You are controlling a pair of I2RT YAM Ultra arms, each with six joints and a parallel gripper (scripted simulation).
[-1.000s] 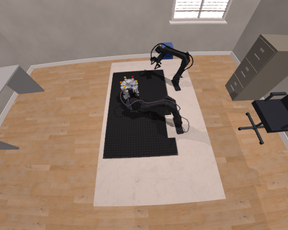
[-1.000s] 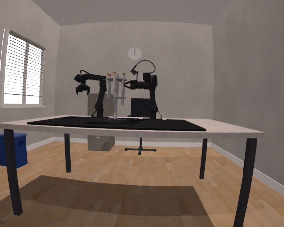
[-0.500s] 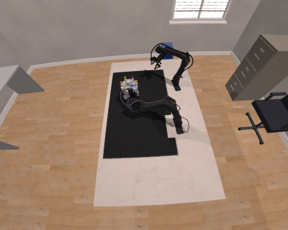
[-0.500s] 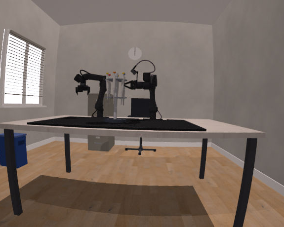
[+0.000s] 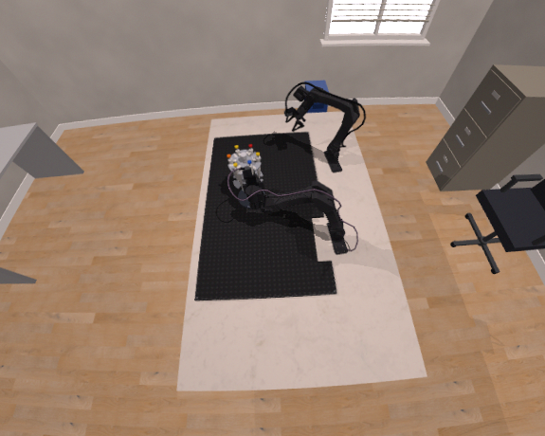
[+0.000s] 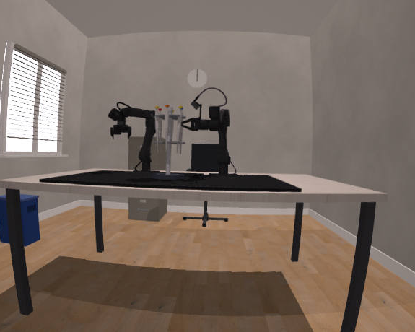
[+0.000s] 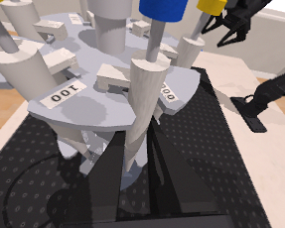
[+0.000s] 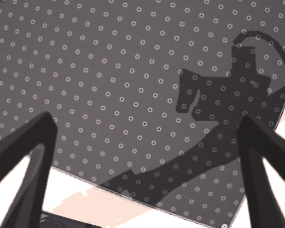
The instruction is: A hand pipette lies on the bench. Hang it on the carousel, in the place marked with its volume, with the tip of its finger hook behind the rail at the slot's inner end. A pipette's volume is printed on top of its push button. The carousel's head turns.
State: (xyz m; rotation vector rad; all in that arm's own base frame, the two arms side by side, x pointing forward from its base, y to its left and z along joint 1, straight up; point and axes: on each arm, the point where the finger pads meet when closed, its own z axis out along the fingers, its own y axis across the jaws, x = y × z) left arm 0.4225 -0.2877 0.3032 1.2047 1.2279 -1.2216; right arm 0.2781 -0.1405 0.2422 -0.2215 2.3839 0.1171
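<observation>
Now: the hand pipette 30 mm below my left hand and 10 mm ahead of it.
</observation>
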